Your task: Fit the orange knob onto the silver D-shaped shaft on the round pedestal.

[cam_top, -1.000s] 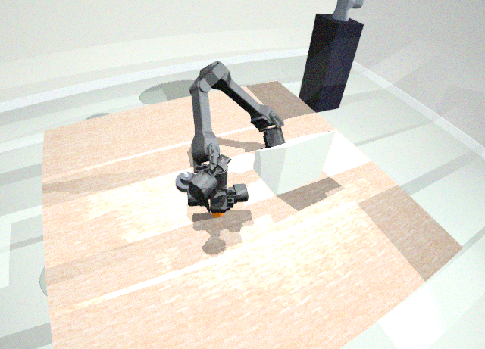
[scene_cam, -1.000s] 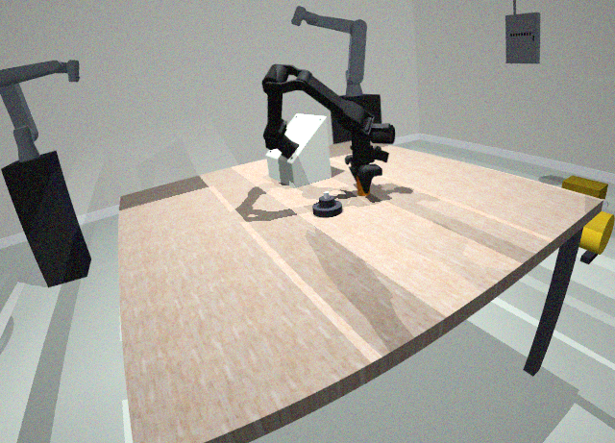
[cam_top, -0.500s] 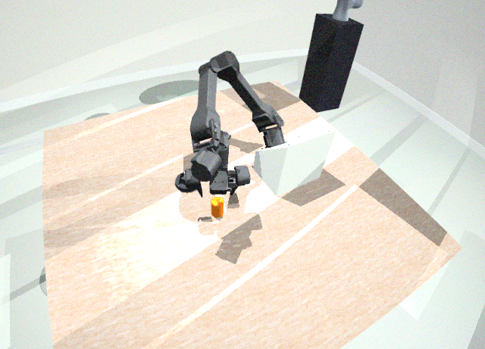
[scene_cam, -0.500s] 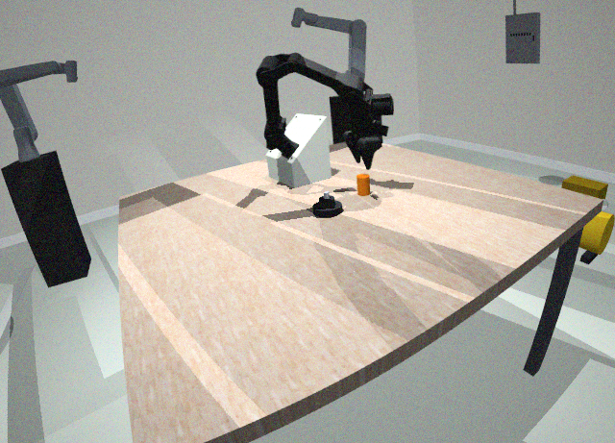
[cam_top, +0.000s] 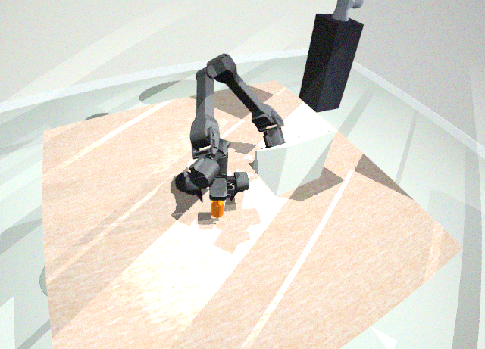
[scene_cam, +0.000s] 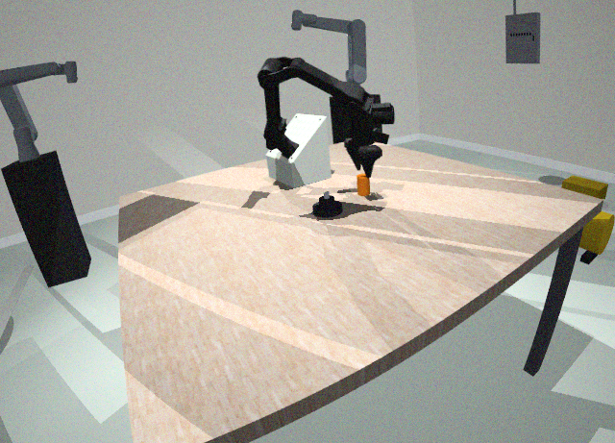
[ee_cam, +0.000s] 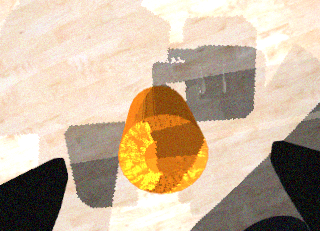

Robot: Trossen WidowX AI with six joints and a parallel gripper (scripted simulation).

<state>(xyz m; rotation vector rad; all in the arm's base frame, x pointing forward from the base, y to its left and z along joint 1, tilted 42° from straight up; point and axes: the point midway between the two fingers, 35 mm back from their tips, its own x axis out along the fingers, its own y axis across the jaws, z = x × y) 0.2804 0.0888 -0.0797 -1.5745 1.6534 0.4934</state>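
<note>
Now: the orange knob 2 cm below my gripper tip. From my gripper tip the other things lie so: round pedestal 16 cm to the right, 5 cm ahead, 4 cm below.
</note>
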